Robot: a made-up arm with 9 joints.
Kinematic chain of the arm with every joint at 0, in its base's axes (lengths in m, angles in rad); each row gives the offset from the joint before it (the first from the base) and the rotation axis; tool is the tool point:
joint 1: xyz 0 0 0.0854 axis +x
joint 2: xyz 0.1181 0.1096 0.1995 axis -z
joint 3: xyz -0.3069 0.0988 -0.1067 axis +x
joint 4: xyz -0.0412 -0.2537 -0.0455 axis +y
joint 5: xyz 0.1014 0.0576 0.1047 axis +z
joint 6: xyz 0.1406 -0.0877 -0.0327 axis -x
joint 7: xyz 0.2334 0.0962 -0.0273 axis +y
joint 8: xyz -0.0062 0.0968 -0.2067 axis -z
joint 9: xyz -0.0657 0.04 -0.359 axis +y
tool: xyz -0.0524 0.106 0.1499
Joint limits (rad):
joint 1: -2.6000..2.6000
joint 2: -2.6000..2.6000
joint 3: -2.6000..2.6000
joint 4: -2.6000..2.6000
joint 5: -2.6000..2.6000
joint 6: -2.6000..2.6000
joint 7: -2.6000..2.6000
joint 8: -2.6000..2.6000
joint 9: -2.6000..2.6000
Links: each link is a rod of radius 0.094 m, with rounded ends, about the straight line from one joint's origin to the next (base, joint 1, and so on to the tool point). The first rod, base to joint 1, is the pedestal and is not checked.
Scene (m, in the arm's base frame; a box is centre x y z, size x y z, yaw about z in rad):
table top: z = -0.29
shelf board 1: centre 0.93 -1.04 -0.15 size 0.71 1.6 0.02 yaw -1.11
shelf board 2: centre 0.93 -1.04 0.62 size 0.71 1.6 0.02 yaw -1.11
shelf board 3: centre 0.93 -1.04 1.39 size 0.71 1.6 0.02 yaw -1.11
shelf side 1: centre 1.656 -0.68 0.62 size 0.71 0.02 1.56 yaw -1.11
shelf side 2: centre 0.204 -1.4 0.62 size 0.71 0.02 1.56 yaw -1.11
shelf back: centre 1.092 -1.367 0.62 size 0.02 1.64 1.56 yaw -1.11
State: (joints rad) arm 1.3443 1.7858 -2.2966 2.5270 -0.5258 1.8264 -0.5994 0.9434 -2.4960
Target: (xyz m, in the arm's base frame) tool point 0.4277 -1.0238 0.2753
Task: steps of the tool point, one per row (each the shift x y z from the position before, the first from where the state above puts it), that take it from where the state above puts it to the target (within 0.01 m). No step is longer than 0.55 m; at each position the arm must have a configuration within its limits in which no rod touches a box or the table.
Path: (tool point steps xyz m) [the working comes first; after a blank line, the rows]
Joints at the target: 1.2041 1.8966 -1.8736 2.6000 -1.0123 2.2423 0.0480 0.7881 -2.4618
Straight joint move there: touches shelf board 2.

1: -0.1127 0.1766 0.0663
2: -0.1055 0.2116 0.0008
3: -0.0907 0.2339 -0.0671
4: -0.1838 -0.2907 -0.4197
5: -0.3339 -0.0062 -0.3291
6: 0.0724 -0.1996 0.0121
7: 0.1166 -0.1811 -0.0120

